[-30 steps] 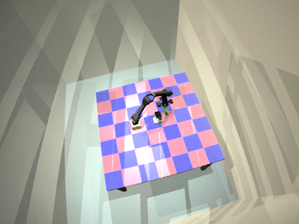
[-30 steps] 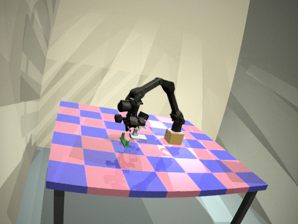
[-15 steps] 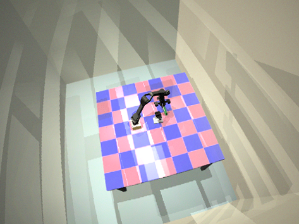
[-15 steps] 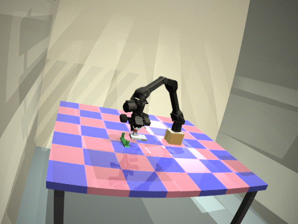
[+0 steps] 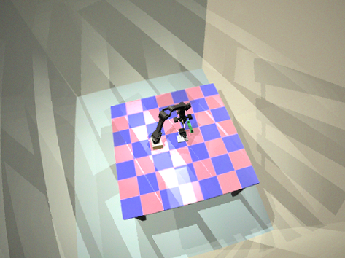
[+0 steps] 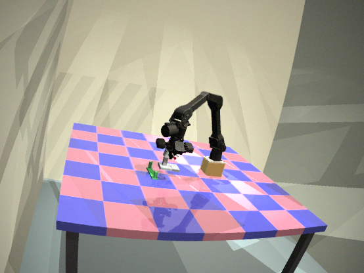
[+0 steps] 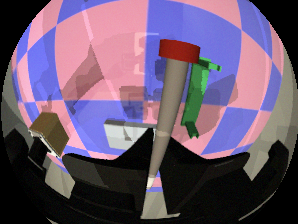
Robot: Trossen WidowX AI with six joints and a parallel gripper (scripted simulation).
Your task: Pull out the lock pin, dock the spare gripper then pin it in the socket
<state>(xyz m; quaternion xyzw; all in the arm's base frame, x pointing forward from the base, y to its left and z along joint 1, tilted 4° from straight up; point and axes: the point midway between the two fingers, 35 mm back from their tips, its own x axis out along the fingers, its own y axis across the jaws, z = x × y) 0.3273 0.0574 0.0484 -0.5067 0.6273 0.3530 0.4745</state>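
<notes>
The grey mount lies 50 mm behind my gripper tip, 100 mm to the right of it and 40 mm below it. Also, from my gripper tip: spare gripper 50 mm behind, 100 mm to the right, 30 mm above; then green bar-shaped piece 80 mm ahead, 20 mm to the right, 70 mm below.
</notes>
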